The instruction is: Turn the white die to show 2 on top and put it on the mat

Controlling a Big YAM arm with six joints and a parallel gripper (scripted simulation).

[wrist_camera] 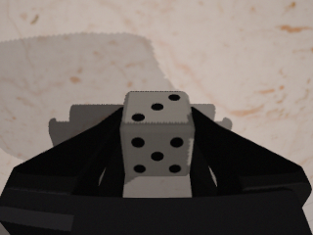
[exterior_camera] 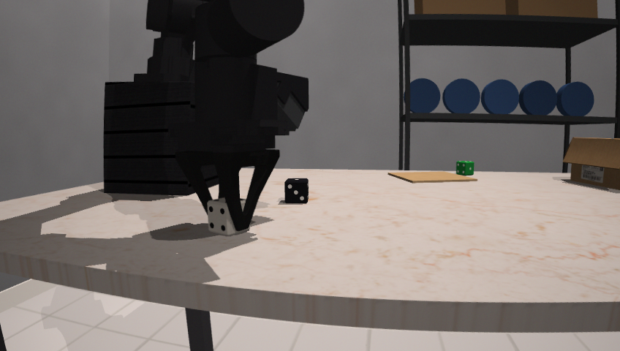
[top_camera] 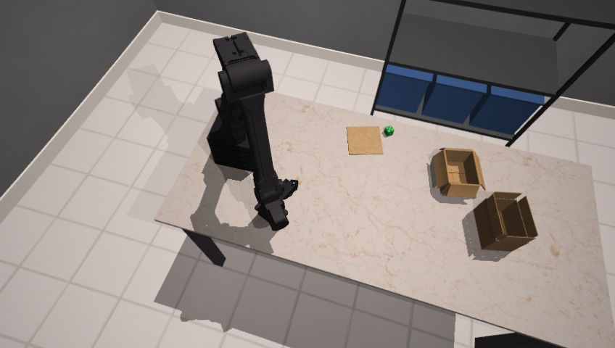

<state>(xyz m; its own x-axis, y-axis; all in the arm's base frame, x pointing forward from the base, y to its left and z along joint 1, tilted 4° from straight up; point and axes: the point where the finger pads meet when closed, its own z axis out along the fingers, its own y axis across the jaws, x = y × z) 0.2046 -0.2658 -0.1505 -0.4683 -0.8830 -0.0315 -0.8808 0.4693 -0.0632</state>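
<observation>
Right now the mat is 29 cm ahead of my hand, 43 cm to the left of it and 1 cm below it. Round my hand: black die (4 cm ahead, 15 cm to the left); then green die (38 cm ahead, 48 cm to the left).
</observation>
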